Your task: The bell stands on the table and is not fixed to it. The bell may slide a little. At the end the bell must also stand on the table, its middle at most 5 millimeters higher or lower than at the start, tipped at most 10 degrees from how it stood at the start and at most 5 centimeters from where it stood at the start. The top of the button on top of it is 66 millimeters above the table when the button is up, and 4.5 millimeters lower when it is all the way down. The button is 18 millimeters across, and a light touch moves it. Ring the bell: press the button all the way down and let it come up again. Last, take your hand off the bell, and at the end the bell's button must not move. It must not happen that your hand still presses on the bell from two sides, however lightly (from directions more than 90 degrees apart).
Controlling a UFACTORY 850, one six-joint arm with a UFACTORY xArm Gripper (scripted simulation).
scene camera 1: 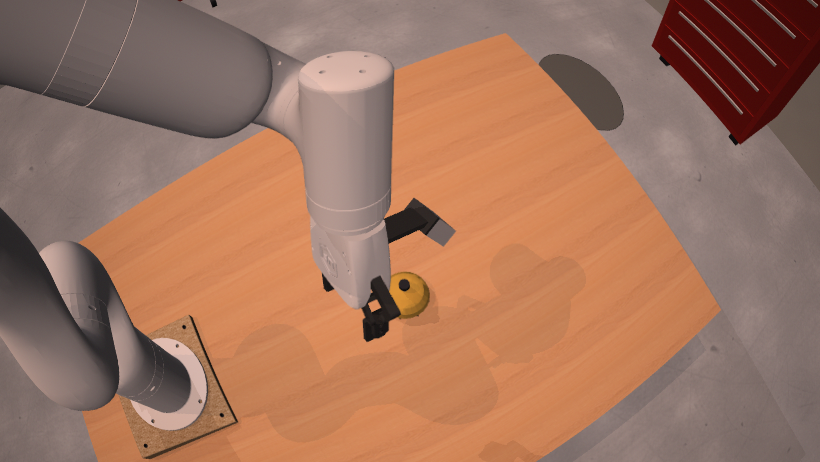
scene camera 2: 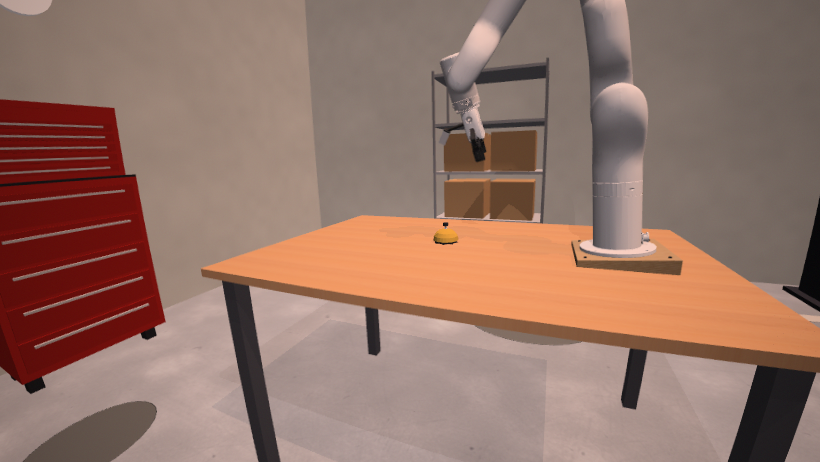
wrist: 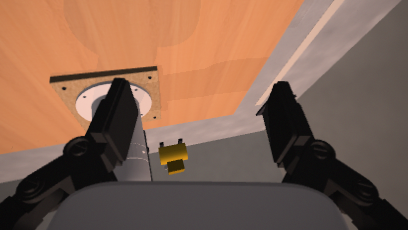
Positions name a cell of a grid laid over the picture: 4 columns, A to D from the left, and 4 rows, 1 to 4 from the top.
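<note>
Bell (scene camera 1: C3); out of frame in the wrist view. My gripper (scene camera 1: B3), (scene camera 2: C2), (wrist: B2).
</note>
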